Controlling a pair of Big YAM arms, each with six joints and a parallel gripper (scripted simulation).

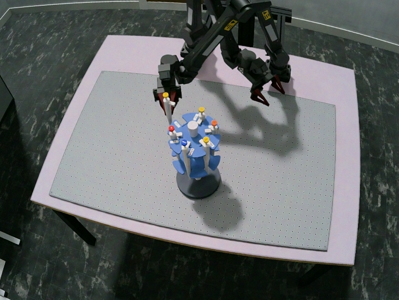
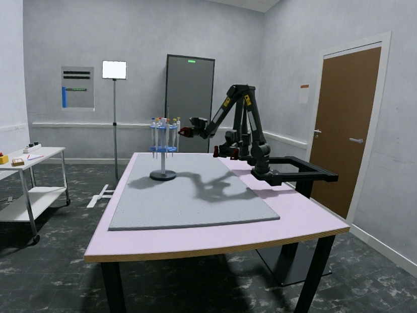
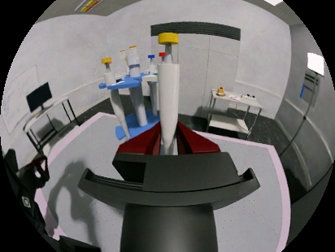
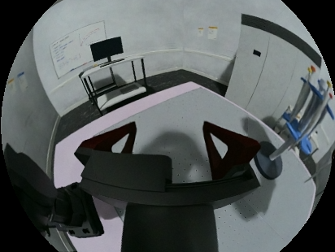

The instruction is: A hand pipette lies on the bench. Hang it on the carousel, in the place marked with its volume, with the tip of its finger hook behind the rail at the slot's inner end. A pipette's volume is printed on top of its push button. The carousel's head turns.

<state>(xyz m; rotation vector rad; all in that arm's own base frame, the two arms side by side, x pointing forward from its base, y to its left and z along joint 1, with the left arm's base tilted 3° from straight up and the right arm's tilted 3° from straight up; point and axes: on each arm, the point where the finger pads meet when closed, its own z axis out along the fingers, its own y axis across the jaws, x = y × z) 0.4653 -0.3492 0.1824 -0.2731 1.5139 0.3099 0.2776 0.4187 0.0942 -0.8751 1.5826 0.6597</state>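
Right now my left hand is 11 cm short of the red-button pipette, 8 cm to the right of it and 1 cm above it. The rest, counted from my left hand: orange-button pipette: 17 cm to the left, 6 cm ahead, 1 cm below.
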